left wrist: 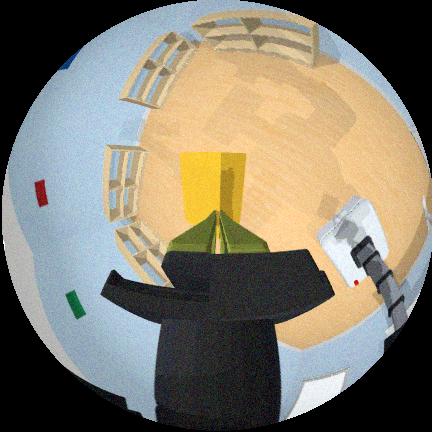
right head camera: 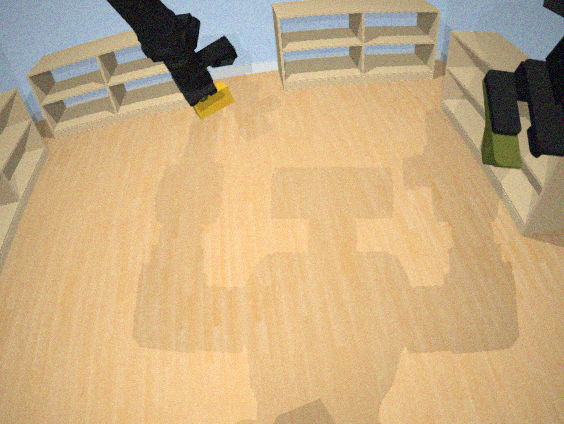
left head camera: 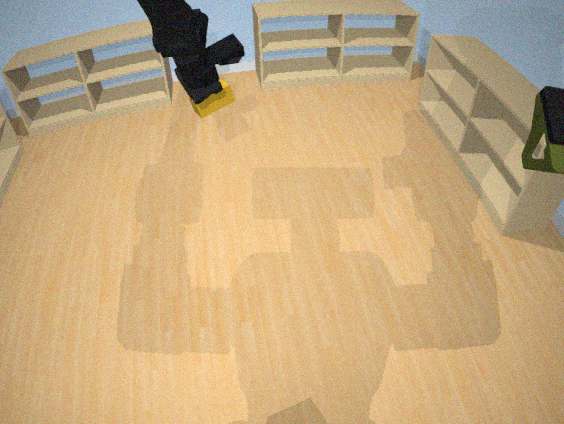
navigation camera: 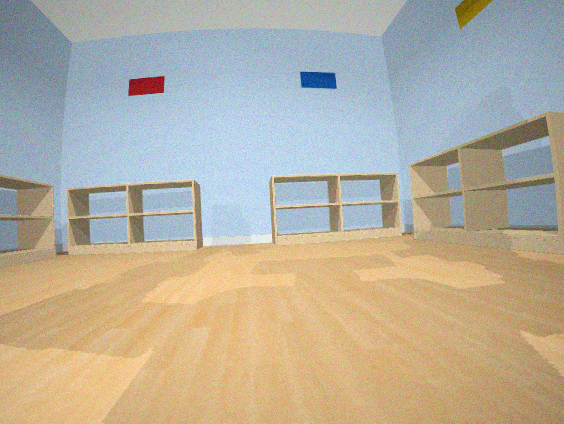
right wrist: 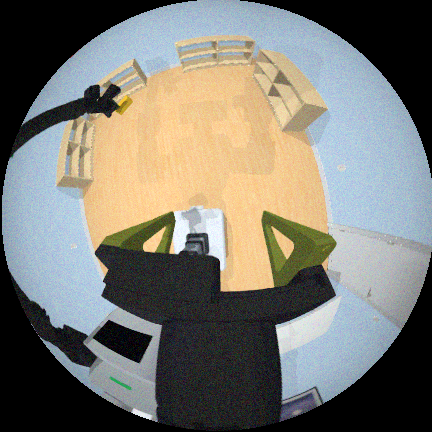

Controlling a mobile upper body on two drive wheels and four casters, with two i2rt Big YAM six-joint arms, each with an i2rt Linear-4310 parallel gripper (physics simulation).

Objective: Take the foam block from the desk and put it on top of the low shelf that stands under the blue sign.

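Places are measured from the left arm's base along level axes (x down, y back, z left), in millimetres.
Where they show: left gripper, fingertip midpoint: (left wrist: 217, 214) (right head camera: 204, 99) (left head camera: 205, 97) (right wrist: 118, 106); right gripper, fingertip midpoint: (right head camera: 531, 160) (left head camera: 562, 165) (right wrist: 217, 215).
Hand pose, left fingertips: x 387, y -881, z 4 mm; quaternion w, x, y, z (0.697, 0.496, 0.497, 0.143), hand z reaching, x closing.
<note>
After its pixels a point has its place.
The yellow foam block (left head camera: 217, 104) @(x 411, y -885, z -21 mm) (right head camera: 218, 105) @(x 411, y -887, z -25 mm) (left wrist: 201, 180) @(x 382, y -915, z -14 mm) (right wrist: 125, 105) @(x 406, y -889, z -26 mm) is at the tips of my left gripper (left wrist: 217, 214) @(x 387, y -881, z 4 mm), whose fingers are nearly together and shut on its near end, partly hidden by it. It is held up in the air, in front of the left back shelf in the head views. My right gripper (right wrist: 217, 215) @(x 134, y -345, z -452 mm) is open and empty; part of it shows at the right edge of the head views. The blue sign (navigation camera: 318, 80) @(x -335, y -3207, z -503 mm) hangs on the back wall. Under it stands the low wooden shelf (left head camera: 335, 9) @(x 800, y -2889, z -520 mm) (right head camera: 355, 8) @(x 800, y -2879, z -525 mm) (right wrist: 215, 38) @(x 800, y -2915, z -561 mm) (navigation camera: 334, 195) @(x 986, y -2971, z -540 mm). The desk does not show.
Another low shelf (navigation camera: 197, 215) @(x 1110, y -2693, z 712 mm) stands left of it under a red sign (navigation camera: 146, 86) @(x -332, y -2846, z 1360 mm). A shelf (navigation camera: 482, 190) @(x 1090, y -1838, z -1315 mm) stands along the right wall, near a yellow sign (navigation camera: 470, 12) @(x -295, y -2041, z -1626 mm). Part of a further shelf (navigation camera: 37, 205) @(x 966, y -2071, z 1965 mm) shows at the left. Wooden floor (left head camera: 310, 325) @(x 1410, y -846, z -267 mm) lies between my base and the shelves.
</note>
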